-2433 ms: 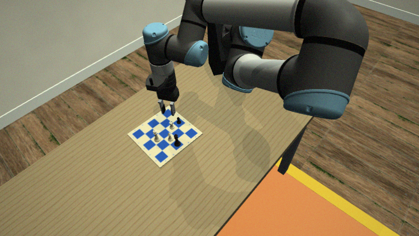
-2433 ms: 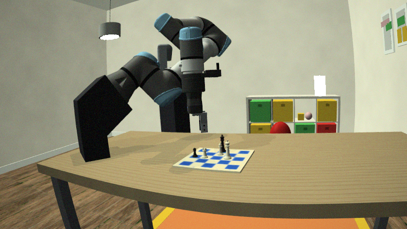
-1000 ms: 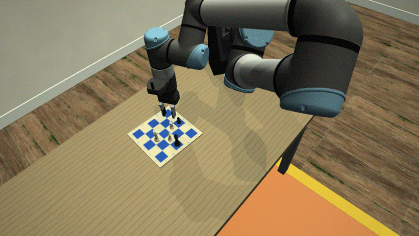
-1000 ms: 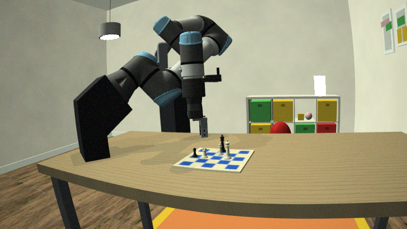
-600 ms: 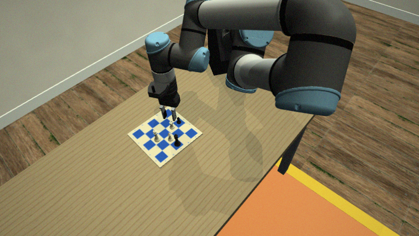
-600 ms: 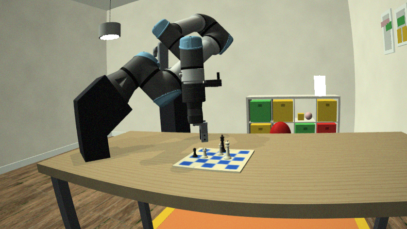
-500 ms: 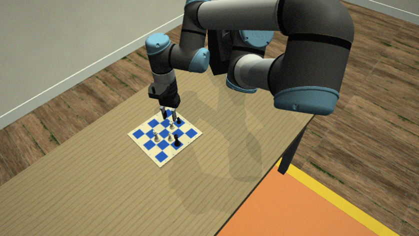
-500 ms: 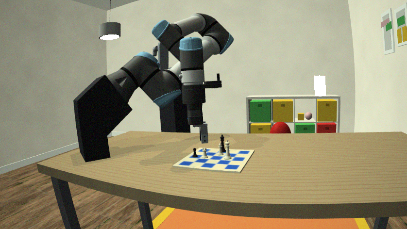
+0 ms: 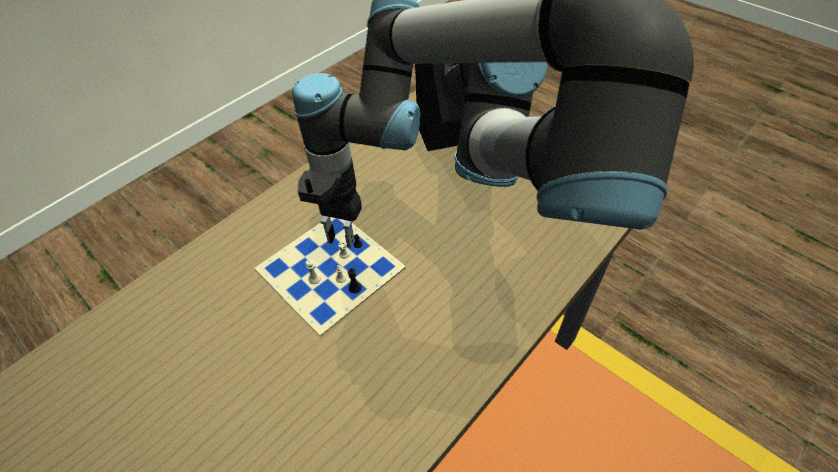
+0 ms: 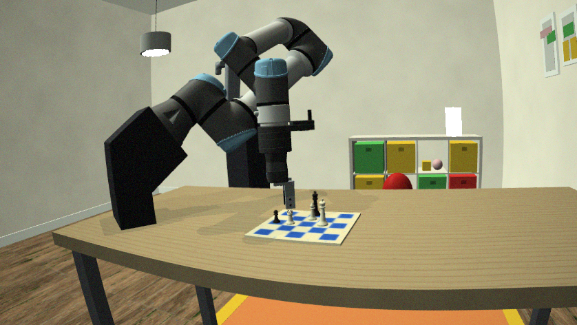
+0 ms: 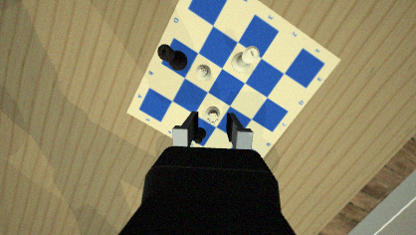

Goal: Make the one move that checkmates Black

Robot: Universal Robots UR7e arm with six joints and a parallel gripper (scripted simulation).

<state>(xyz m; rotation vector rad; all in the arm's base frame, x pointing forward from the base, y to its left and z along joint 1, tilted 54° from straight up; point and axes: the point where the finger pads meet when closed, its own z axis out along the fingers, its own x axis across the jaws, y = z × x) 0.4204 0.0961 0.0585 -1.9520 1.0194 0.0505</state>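
Now: the black pawn 4 cm behind my hand, 1 cm to the right of it and 5 cm below it. Also, from my hand: blue-and-cream chessboard (4 cm ahead, 1 cm to the left, 6 cm below); then black king (2 cm ahead, 9 cm to the left, 3 cm below); then tall white piece (8 cm ahead, 3 cm to the left, 3 cm below).
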